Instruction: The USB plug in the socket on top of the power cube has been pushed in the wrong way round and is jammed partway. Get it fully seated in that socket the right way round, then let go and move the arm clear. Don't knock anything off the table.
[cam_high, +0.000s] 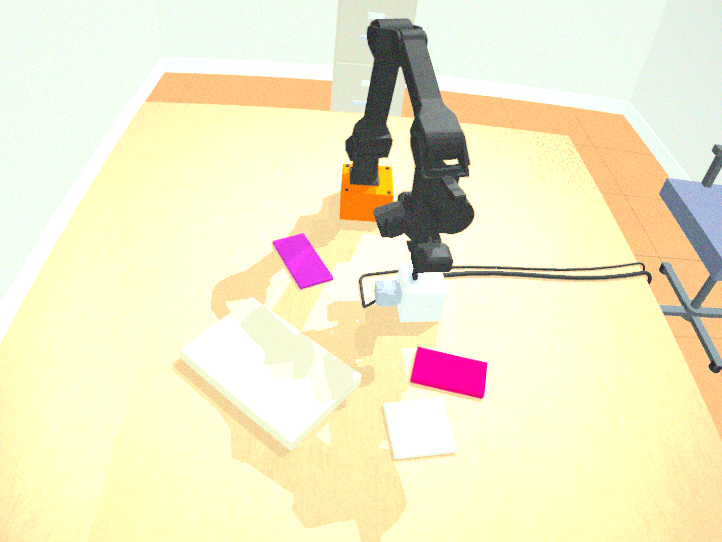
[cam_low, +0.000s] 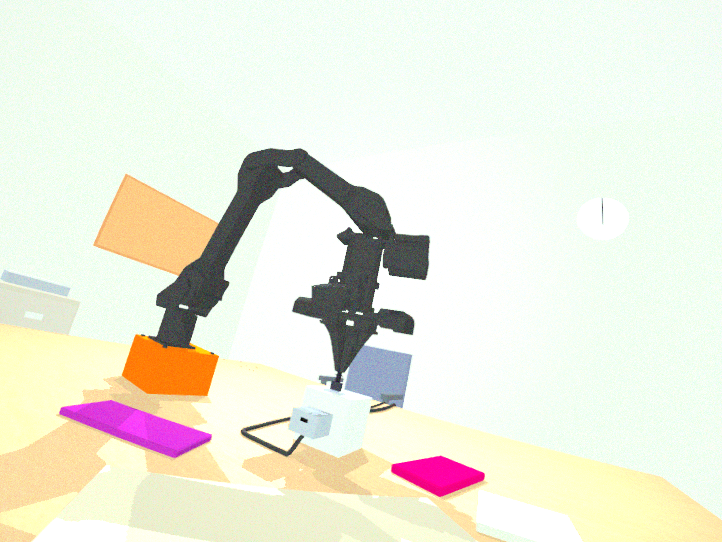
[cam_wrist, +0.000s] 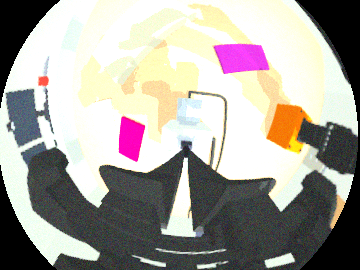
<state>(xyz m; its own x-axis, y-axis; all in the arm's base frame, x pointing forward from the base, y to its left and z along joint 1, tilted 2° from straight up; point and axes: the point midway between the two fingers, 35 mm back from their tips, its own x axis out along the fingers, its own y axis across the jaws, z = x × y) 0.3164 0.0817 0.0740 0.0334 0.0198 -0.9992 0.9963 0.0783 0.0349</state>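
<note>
Now: the dark USB plug 20 mm below my gripper tip. Round my gripper tip: white square pad: 270 mm ahead, 100 mm below; purple flat slab: 110 mm behind, 210 mm to the right, 100 mm below; magenta slab: 160 mm ahead, 60 mm to the left, 100 mm below.
</note>
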